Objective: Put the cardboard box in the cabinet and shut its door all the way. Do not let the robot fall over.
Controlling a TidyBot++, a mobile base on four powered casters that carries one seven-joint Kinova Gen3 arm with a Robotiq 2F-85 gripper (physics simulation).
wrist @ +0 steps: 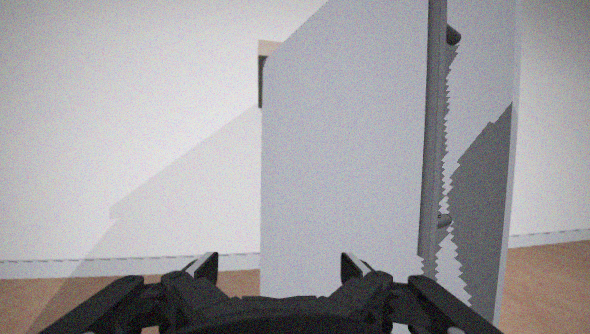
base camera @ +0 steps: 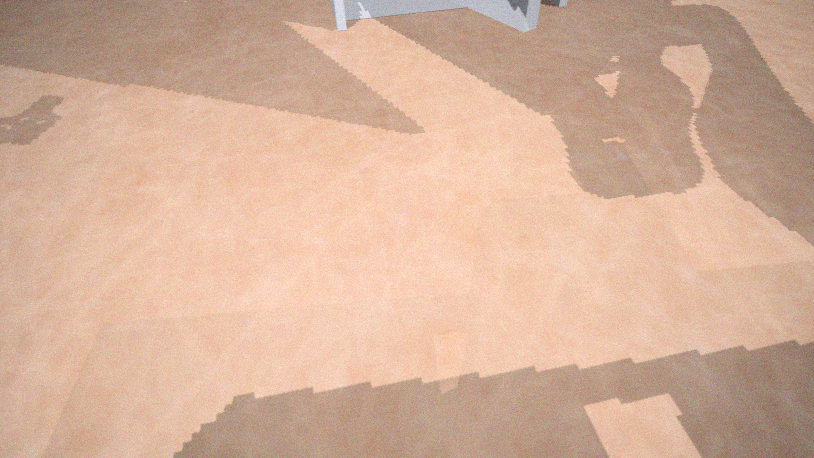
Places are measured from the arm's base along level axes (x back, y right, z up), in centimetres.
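Pixels of known places: gripper, between the fingertips: [wrist: 280, 266].
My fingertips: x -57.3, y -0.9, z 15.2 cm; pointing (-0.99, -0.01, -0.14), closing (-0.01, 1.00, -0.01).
Note:
For each thing: its middle in the pictures, then the offset to it from my fingertips. "pt": a spot on its surface instead. Level surfaces: height alone.
- dark vertical handle, a spot on its surface: [wrist: 433, 130] pt dy +11.7, dx -1.7, dz +9.9 cm
- dark piece, a spot on its surface: [wrist: 269, 48] pt dy -4.4, dx -39.5, dz +34.1 cm
- tan floor, height of its surface: dz -54.9 cm
The grey cabinet [base camera: 340, 17] shows at the top of the base view, where its lower parts stand on the floor. Its door [base camera: 503, 12] [wrist: 345, 150] stands at an angle there, partly open. In the wrist view the door is a tall upright grey panel, with a dark vertical handle [wrist: 433, 130] near its right edge. My gripper [wrist: 280, 266] is open and empty, in front of the lower part of the door and left of the handle. I cannot make out the cardboard box or the cabinet's inside.
A small tan and dark piece [wrist: 269, 48] shows behind the door's upper left edge; I cannot tell what it is. A white wall [wrist: 125, 125] with a pale baseboard [wrist: 125, 267] stands behind. The tan floor [base camera: 341, 227] carries several dark shadows.

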